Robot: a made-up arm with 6 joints. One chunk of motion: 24 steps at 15 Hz.
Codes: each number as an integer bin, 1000 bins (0 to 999) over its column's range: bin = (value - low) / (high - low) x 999, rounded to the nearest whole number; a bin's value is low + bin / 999 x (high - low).
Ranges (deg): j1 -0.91..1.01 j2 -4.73..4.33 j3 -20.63..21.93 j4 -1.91..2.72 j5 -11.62..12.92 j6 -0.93..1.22
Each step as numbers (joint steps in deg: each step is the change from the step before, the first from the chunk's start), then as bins.
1 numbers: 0.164 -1.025 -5.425 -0.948 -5.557 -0.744
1 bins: 559 409 357 208 247 86
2 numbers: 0.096 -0.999 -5.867 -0.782 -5.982 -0.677
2 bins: 523 411 347 243 230 118
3 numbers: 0.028 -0.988 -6.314 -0.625 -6.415 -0.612
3 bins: 488 413 336 277 212 148
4 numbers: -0.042 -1.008 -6.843 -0.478 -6.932 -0.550
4 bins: 452 410 324 309 191 177
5 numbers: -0.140 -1.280 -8.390 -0.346 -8.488 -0.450
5 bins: 401 380 287 337 128 223
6 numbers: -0.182 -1.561 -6.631 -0.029 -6.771 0.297
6 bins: 379 349 329 406 197 570
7 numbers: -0.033 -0.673 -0.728 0.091 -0.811 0.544
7 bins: 456 447 467 432 440 685
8 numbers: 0.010 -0.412 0.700 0.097 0.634 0.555
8 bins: 479 476 501 433 499 690
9 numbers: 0.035 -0.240 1.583 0.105 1.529 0.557
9 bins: 492 495 521 435 535 691
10 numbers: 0.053 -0.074 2.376 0.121 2.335 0.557
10 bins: 501 513 540 438 568 691
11 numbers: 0.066 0.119 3.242 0.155 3.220 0.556
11 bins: 508 535 560 446 604 690
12 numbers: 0.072 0.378 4.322 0.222 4.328 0.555
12 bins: 511 563 586 460 649 690
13 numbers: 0.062 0.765 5.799 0.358 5.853 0.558
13 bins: 506 606 620 489 711 691
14 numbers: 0.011 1.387 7.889 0.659 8.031 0.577
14 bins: 479 674 669 554 800 700
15 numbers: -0.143 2.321 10.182 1.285 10.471 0.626
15 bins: 399 777 723 689 899 723
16 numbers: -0.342 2.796 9.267 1.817 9.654 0.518
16 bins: 296 830 702 804 866 673
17 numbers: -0.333 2.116 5.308 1.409 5.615 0.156
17 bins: 300 755 609 716 702 505
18 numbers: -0.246 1.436 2.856 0.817 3.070 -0.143
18 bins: 345 680 551 588 598 366
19 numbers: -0.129 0.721 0.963 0.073 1.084 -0.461
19 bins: 406 601 507 428 517 218
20 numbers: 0.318 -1.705 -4.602 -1.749 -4.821 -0.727
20 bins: 639 334 376 35 277 94
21 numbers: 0.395 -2.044 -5.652 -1.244 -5.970 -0.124
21 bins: 679 296 352 144 230 375
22 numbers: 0.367 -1.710 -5.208 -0.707 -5.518 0.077
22 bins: 664 333 362 260 248 468
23 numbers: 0.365 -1.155 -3.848 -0.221 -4.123 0.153
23 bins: 663 394 394 364 305 503
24 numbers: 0.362 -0.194 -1.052 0.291 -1.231 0.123
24 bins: 662 500 460 475 423 489
